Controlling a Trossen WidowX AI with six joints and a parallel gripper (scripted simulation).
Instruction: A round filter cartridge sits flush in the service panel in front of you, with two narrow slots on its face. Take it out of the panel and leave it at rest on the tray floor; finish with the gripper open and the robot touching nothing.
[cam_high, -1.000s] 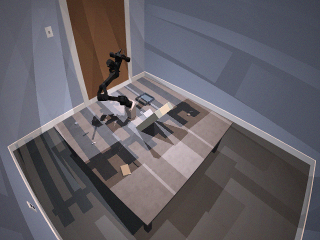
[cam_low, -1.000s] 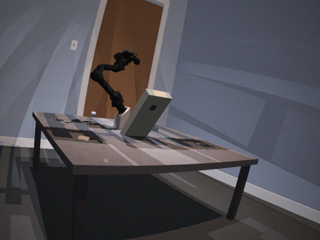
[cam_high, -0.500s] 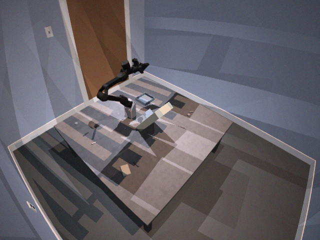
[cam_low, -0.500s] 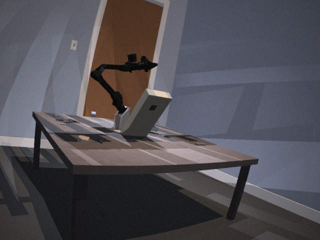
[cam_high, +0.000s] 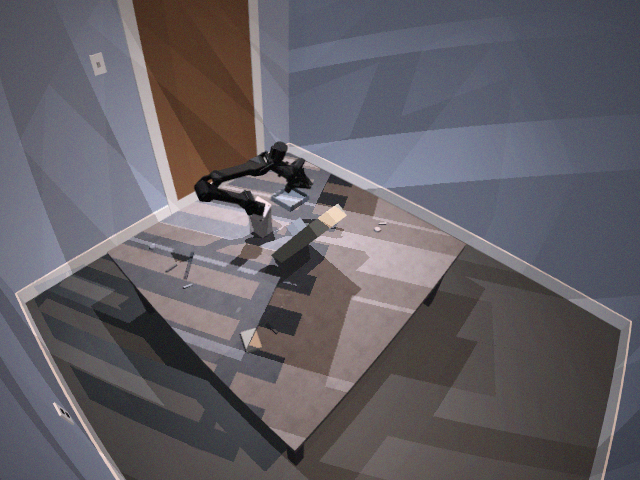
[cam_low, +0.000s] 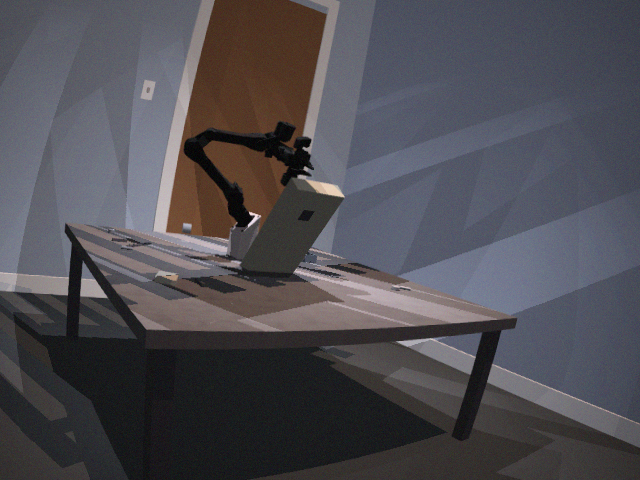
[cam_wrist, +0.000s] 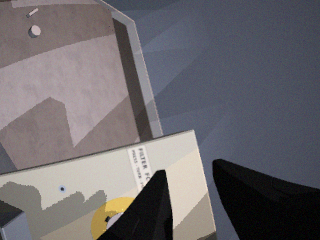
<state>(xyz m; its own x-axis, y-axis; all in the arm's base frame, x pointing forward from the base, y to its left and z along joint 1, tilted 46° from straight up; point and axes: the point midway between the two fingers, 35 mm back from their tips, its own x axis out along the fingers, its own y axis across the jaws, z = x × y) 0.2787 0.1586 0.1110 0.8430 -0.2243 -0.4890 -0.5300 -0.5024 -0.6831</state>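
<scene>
My gripper tip is now 8 cm short of the filter cartridge, 9 cm to the left of it and 12 cm above it. Also, from my gripper tip: pale flat card: 10 cm ahead, 56 cm to the right, 35 cm below; service panel: 3 cm ahead, 8 cm to the right, 19 cm below; blue-grey tray: 30 cm behind, 25 cm to the left, 35 cm below.
</scene>
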